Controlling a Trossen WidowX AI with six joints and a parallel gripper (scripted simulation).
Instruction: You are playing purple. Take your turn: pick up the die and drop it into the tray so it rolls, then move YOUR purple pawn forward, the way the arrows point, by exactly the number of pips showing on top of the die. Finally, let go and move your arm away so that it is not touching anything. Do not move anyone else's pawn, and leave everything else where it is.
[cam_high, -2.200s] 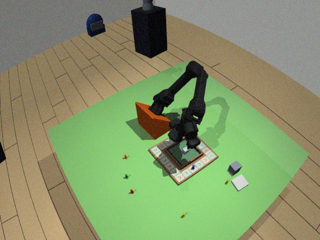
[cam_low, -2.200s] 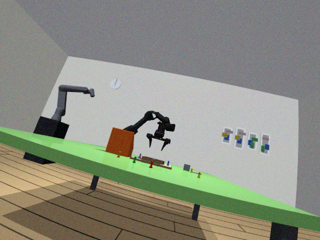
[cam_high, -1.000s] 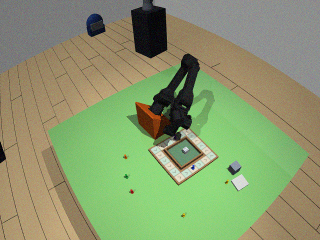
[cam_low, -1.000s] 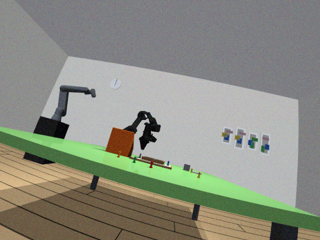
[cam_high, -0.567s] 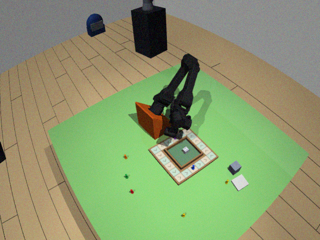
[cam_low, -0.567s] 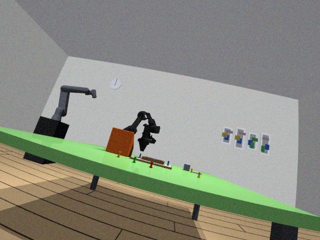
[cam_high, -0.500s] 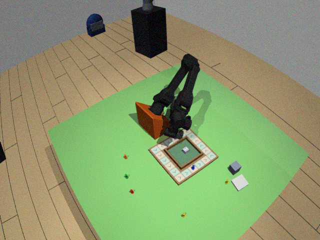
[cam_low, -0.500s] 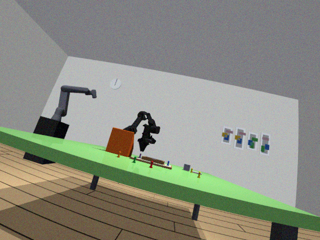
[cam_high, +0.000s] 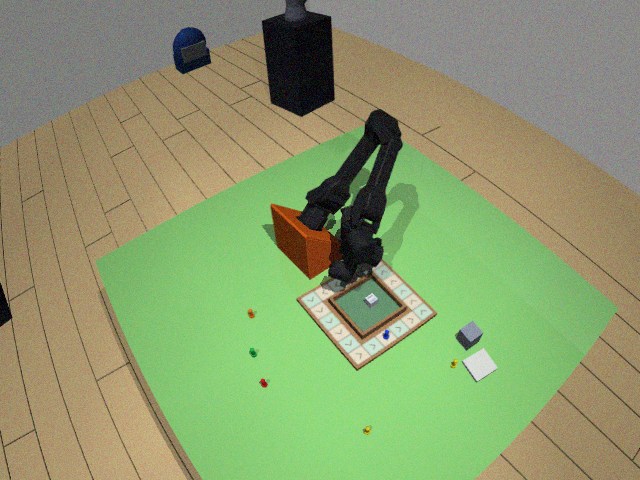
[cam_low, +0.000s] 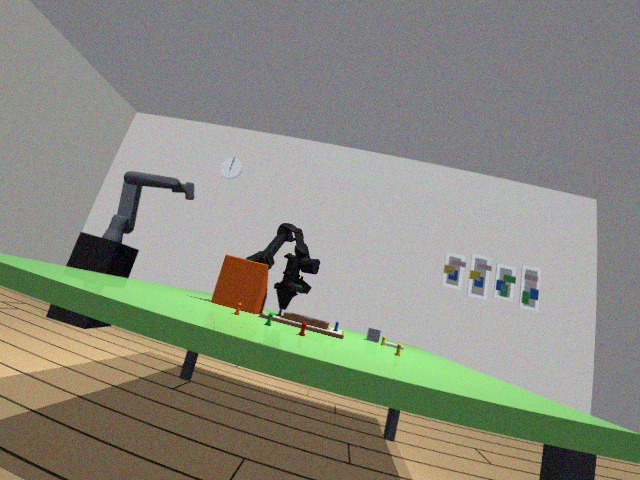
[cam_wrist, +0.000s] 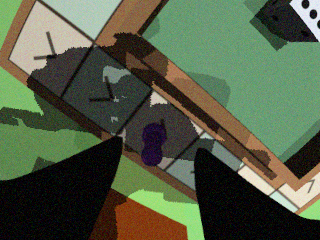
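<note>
The purple pawn lies 1 cm below my gripper tip and 1 cm behind it. From my gripper tip the other things lie so: blue pawn 21 cm ahead, 9 cm to the right, 1 cm below; die 10 cm ahead, 3 cm to the right, 1 cm below; green tray 10 cm ahead, 4 cm to the right, 3 cm below.
</note>
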